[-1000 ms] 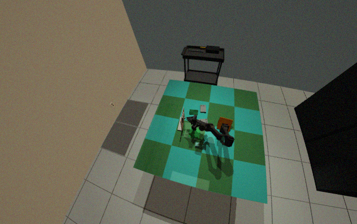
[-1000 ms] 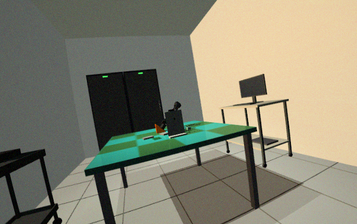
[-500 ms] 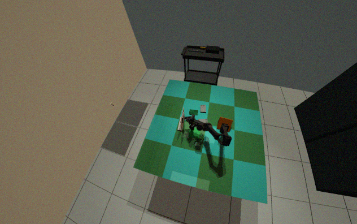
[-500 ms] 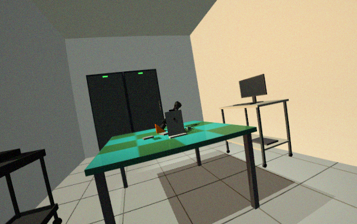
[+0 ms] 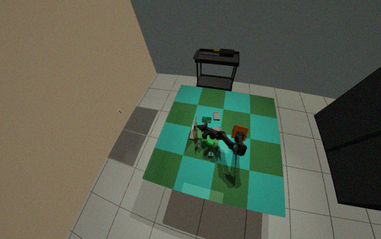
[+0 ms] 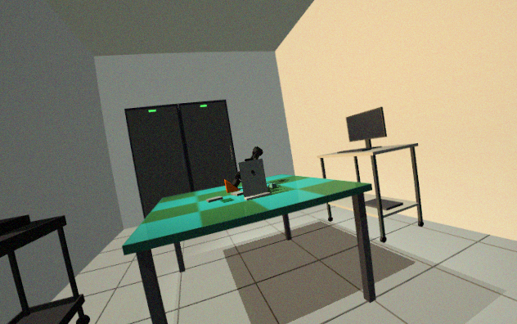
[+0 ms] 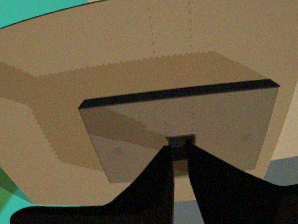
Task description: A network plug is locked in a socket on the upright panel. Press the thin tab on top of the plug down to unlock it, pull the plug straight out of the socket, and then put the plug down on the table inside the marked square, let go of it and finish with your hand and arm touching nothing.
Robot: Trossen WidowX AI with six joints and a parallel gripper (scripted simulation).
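Now: the network plug 1 cm ahead of my gripper tip. Also, from my gripper tip: green square 16 cm below, 13 cm behind, 7 cm to the left; upright panel 5 cm below, 3 cm ahead.
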